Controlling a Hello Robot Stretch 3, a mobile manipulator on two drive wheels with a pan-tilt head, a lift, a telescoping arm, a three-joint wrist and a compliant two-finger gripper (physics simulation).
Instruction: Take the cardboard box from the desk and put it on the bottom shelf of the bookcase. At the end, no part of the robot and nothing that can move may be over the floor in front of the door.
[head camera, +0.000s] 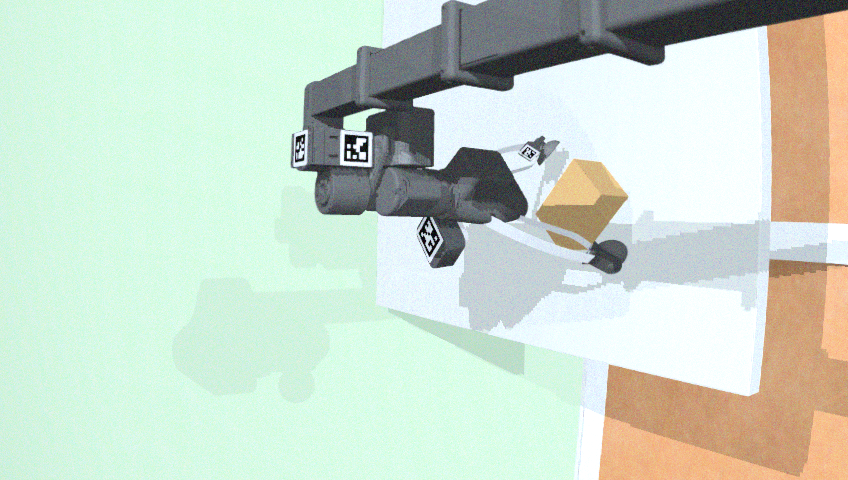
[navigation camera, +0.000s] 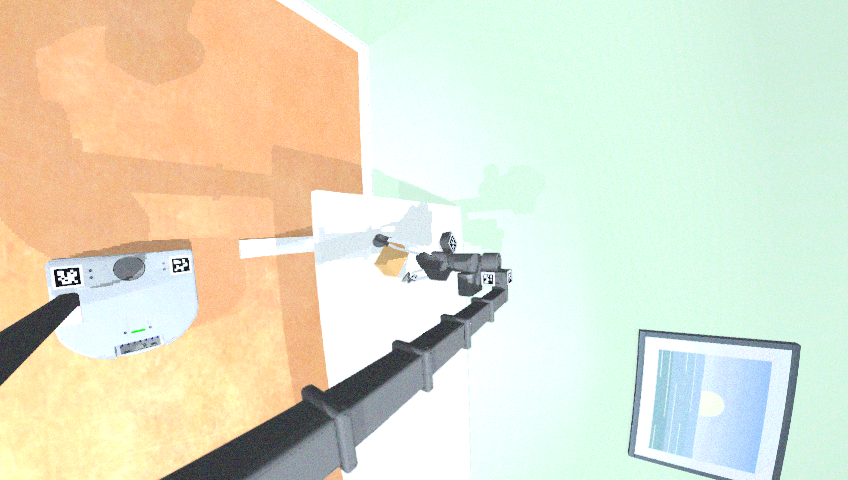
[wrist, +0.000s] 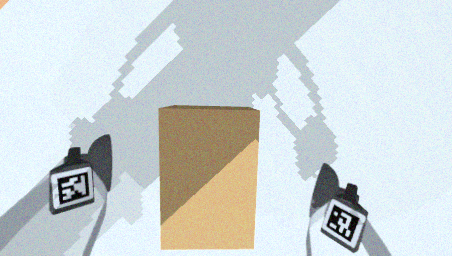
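Pixels of known places: gripper, fingertip midpoint: (head camera: 588, 201) (navigation camera: 389, 259) (wrist: 215, 167); robot's base, origin of the base link: (navigation camera: 130, 267).
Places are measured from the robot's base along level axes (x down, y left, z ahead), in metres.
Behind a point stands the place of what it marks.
The cardboard box (head camera: 586, 187) {y -0.525, x -0.770, z -0.036 m} (navigation camera: 389, 261) {y -0.518, x -0.770, z -0.021 m} (wrist: 210, 200) {y -0.549, x -0.770, z -0.027 m} is a tan block standing on the white desk (head camera: 684, 339) {y -0.418, x -0.720, z 0.124 m} (navigation camera: 392, 428) {y -0.519, x -0.720, z -0.579 m} (wrist: 395, 75) {y -0.714, x -0.720, z -0.070 m}. My gripper (head camera: 579, 203) {y -0.557, x -0.732, z -0.022 m} (navigation camera: 393, 258) {y -0.557, x -0.732, z -0.022 m} (wrist: 215, 167) {y -0.557, x -0.732, z -0.022 m} is open. In the wrist view one fingertip is on each side of the box, with a gap on both sides. In the head view the near finger passes in front of the lower part of the box. Part of the box is cut off by the lower edge of its lit face in shadow-free light, so its base is hard to see. The bookcase and the door do not show.
My arm (head camera: 523, 41) {y -0.286, x -1.081, z -0.091 m} (navigation camera: 380, 374) {y -0.175, x -1.068, z -0.084 m} reaches over the desk. My base (navigation camera: 130, 309) {y 0.010, x -0.160, z -0.120 m} stands on the orange floor (head camera: 702, 440) {y -0.803, x 0.000, z 0.515 m} (navigation camera: 249, 107) {y -0.430, x 0.000, z 0.694 m}. A pale green wall (head camera: 119, 148) {y -1.134, x -1.199, z -0.110 m} (navigation camera: 595, 148) {y -1.136, x -1.305, z 0.344 m} runs behind the desk and bears a framed picture (navigation camera: 708, 404) {y -1.109, x -1.663, z -0.608 m}.
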